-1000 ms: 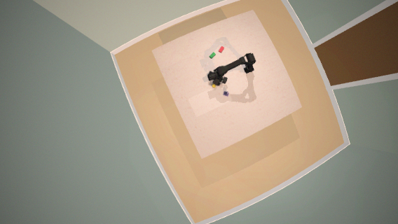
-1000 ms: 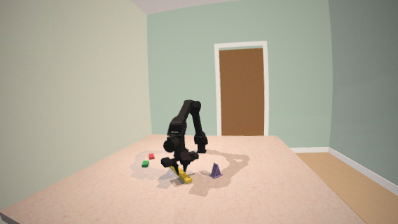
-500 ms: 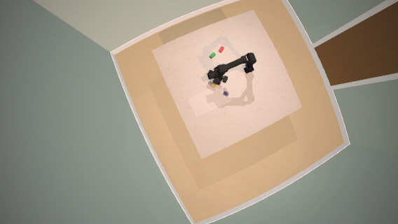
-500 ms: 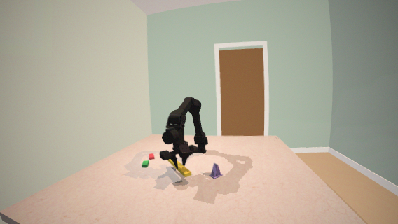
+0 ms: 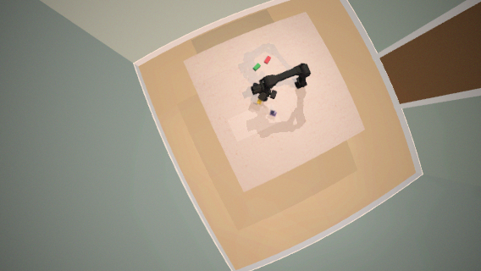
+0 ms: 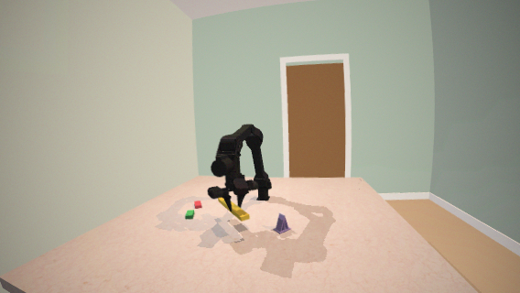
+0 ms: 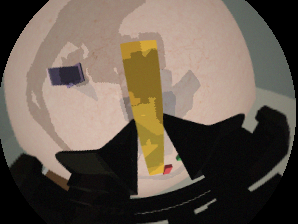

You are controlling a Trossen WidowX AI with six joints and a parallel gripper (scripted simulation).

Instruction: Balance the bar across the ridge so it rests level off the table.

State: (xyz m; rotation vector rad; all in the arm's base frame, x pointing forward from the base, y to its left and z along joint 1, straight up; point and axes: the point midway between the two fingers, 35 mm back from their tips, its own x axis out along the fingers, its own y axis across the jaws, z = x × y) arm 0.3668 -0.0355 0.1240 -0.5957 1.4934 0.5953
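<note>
The long yellow bar lies 2 cm to the right of my gripper tip and 2 cm behind it. Also, from my gripper tip: small green block: 26 cm to the right, 9 cm behind, 8 cm below; small red block: 28 cm to the right, 21 cm behind, 8 cm below.
</note>
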